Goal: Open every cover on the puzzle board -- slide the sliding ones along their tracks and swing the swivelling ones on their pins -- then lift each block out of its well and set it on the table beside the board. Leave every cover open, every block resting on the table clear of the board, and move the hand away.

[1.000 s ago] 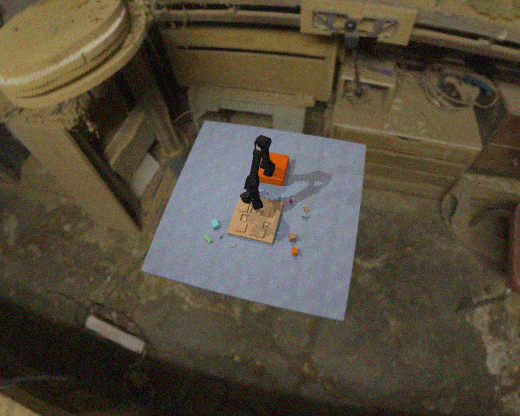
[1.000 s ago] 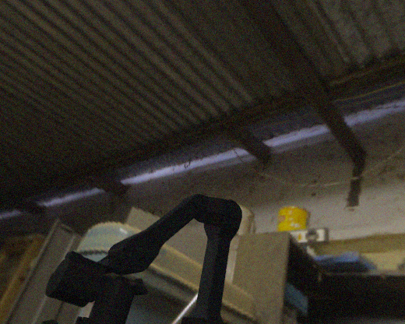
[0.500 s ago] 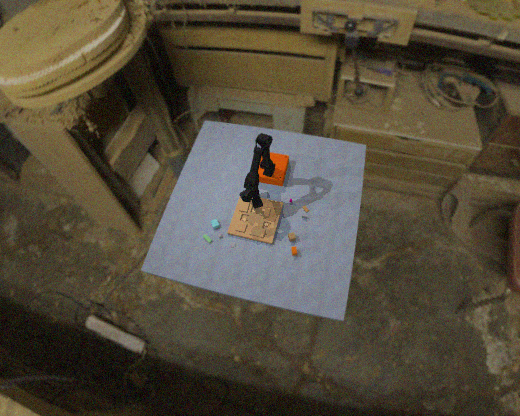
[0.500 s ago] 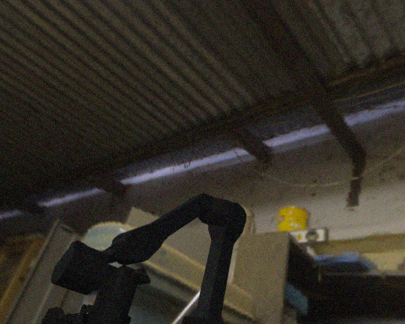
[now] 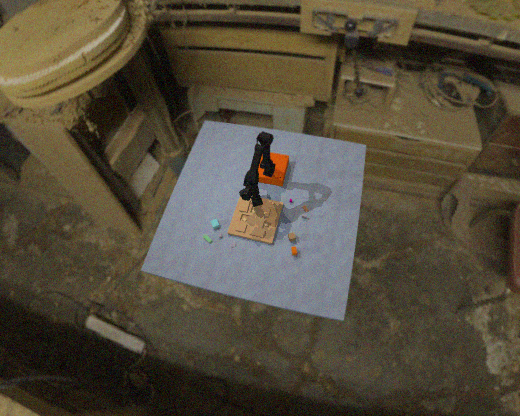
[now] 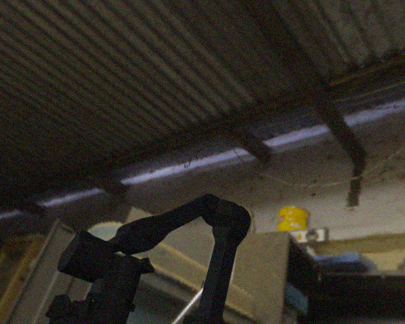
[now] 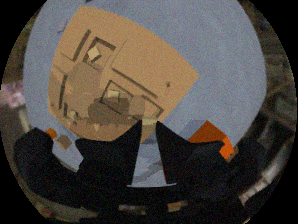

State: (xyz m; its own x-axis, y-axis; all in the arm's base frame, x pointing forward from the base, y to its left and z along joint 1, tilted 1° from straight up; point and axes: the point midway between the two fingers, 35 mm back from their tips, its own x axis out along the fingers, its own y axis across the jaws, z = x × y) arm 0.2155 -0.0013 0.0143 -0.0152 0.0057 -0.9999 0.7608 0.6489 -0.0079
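Now: gripper tip 12 cm short of the tan puzzle board, 3 cm to the right of it and 3 cm above it. The rest, counted from my gripper tip: magenta piece 21 cm to the left, 10 cm behind, 4 cm below; small grey piece 34 cm to the left, 4 cm below, 2 cm behind; cyan block 25 cm ahead, 18 cm to the right, 4 cm below.
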